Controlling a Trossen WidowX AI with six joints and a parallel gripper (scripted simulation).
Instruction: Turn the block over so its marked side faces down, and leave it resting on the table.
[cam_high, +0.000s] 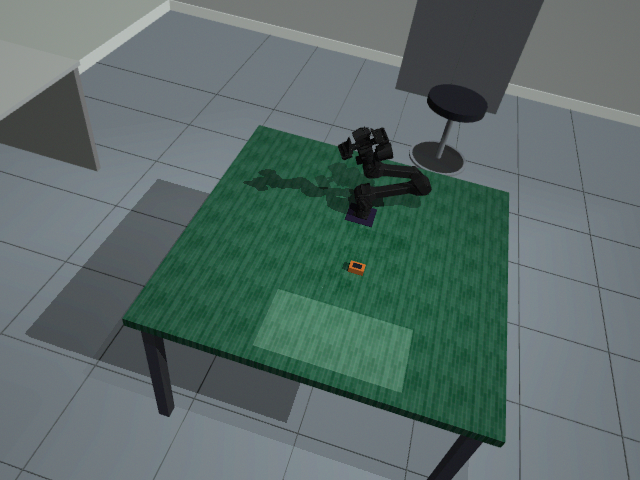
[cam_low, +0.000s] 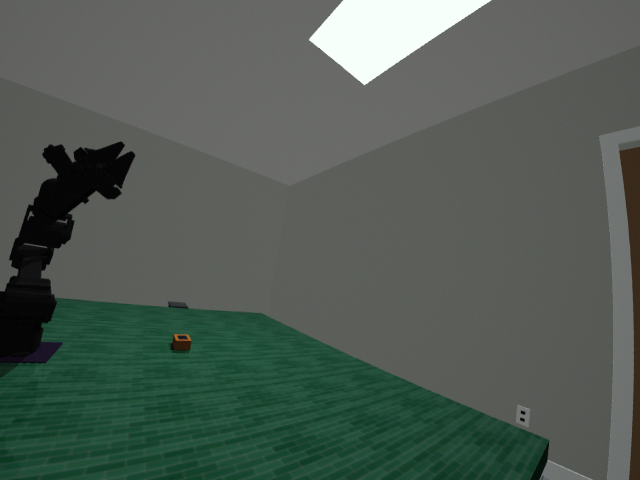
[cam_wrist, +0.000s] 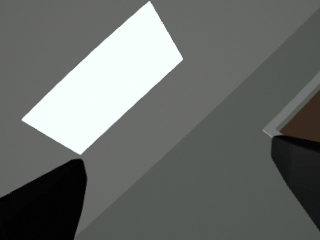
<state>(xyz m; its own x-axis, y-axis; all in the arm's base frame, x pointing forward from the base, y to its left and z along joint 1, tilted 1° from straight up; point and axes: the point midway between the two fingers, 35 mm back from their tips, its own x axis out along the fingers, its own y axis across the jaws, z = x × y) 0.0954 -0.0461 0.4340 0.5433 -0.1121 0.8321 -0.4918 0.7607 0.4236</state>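
The orange block lies 450 mm below my gripper tip, 210 mm ahead of it and 140 mm to the left of it.
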